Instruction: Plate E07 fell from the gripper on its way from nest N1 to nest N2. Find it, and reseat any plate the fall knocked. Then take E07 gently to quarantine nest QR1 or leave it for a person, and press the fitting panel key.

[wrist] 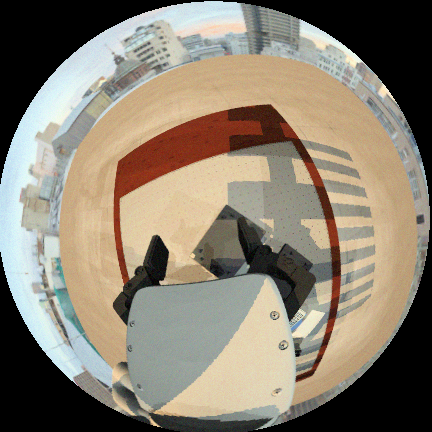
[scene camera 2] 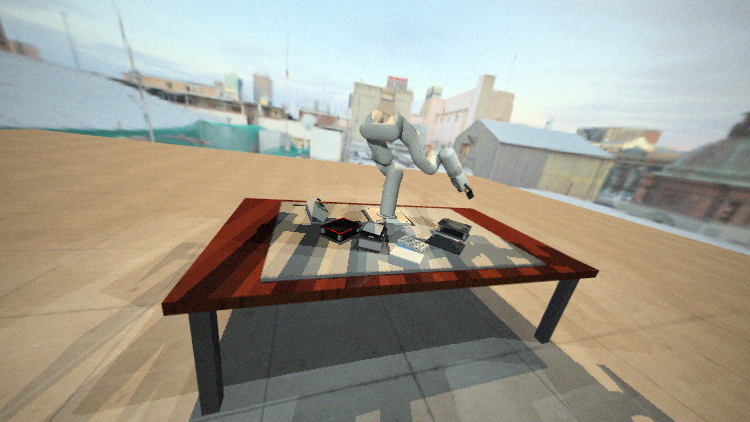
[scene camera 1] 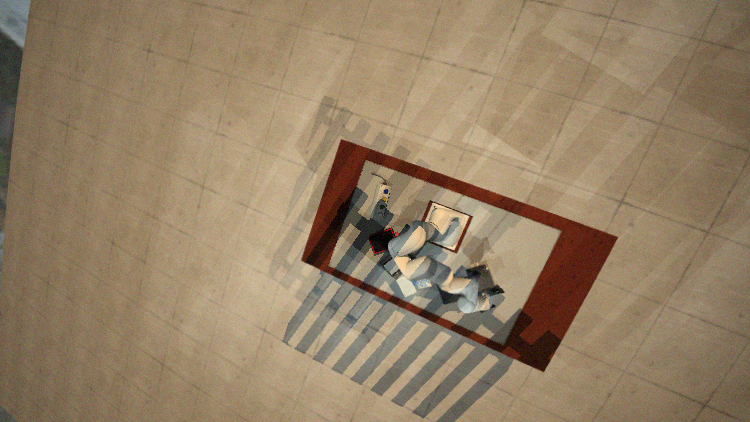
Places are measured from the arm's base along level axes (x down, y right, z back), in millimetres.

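Pixels of known places: gripper, fingertip midpoint: [wrist: 198, 236] [scene camera 2: 466, 194] [scene camera 1: 497, 297]; arm's base, link origin: [scene camera 2: 386, 214].
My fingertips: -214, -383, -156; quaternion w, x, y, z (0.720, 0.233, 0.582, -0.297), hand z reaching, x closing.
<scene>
For each thing: its top centre in the pictures, then the offset to it from my fingertips, as dx, dy, dz.
- dark grey square nest-like unit, top centre: [wrist: 226, 245] [scene camera 2: 455, 222] [scene camera 1: 482, 283] +164, +24, -11
- flat black unit, top centre: [wrist: 285, 278] [scene camera 2: 446, 240] [scene camera 1: 449, 291] +204, +137, -173
- pale dotted plate-like piece, top centre: [wrist: 286, 322] [scene camera 2: 413, 242] [scene camera 1: 422, 278] +214, +313, -201
- white slab, top centre: [scene camera 2: 407, 254] [wrist: 308, 324] [scene camera 1: 406, 286] +220, +367, -307
- grey unit with a pale top, top centre: [scene camera 2: 373, 226] [scene camera 1: 394, 264] +150, +510, -207
- black red-rimmed unit, top centre: [scene camera 2: 342, 223] [scene camera 1: 382, 241] +182, +649, -131
- key panel, top centre: [scene camera 2: 317, 200] [scene camera 1: 379, 202] +144, +793, +74
My gripper [scene camera 1: 494, 299] [scene camera 2: 469, 192] [wrist: 198, 236] is open and empty, high above the right part of the mat. Below it, a dark grey square nest-like unit [scene camera 1: 481, 271] [scene camera 2: 454, 228] [wrist: 225, 242] shows partly behind the right finger in the wrist view. A flat black unit [scene camera 1: 447, 297] [scene camera 2: 445, 243] [wrist: 298, 256] lies beside it. A pale dotted plate-like piece [scene camera 1: 421, 283] [scene camera 2: 413, 242] lies against a white slab [scene camera 1: 405, 286] [scene camera 2: 407, 255] [wrist: 310, 324], with blue between them. Labels are too small to read, so I cannot tell which thing is E07 or which nest is which.
A grey unit with a pale top [scene camera 2: 372, 230] stands left of the dotted piece. A black red-rimmed unit [scene camera 1: 382, 241] [scene camera 2: 341, 226] is farther left. The key panel [scene camera 1: 384, 195] [scene camera 2: 316, 210] stands at the back left with blue, yellow and green keys. The arm's base is at the table's back.
</scene>
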